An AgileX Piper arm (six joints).
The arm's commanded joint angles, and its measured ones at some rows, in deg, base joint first. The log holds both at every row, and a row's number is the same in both.
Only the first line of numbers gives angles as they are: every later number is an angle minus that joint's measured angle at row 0.
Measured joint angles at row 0: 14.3 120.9 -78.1 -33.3 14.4 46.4
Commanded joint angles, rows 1 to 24: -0.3 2.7 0.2 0.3 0.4 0.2; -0.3 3.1 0.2 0.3 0.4 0.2; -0.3 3.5 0.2 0.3 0.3 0.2; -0.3 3.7 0.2 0.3 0.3 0.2; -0.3 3.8 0.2 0.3 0.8 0.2; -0.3 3.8 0.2 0.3 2.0 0.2; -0.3 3.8 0.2 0.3 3.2 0.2; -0.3 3.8 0.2 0.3 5.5 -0.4; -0.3 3.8 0.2 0.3 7.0 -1.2; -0.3 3.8 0.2 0.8 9.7 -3.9; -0.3 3.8 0.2 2.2 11.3 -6.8; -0.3 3.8 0.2 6.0 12.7 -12.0; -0.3 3.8 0.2 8.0 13.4 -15.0; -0.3 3.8 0.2 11.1 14.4 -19.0; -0.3 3.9 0.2 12.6 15.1 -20.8; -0.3 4.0 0.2 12.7 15.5 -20.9; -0.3 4.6 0.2 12.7 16.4 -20.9; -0.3 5.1 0.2 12.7 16.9 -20.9; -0.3 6.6 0.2 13.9 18.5 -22.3; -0.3 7.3 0.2 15.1 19.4 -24.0; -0.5 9.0 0.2 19.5 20.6 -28.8; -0.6 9.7 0.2 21.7 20.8 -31.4; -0.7 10.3 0.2 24.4 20.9 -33.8; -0.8 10.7 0.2 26.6 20.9 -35.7
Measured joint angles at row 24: -0.1 2.9 -3.0 15.5 7.2 -27.8
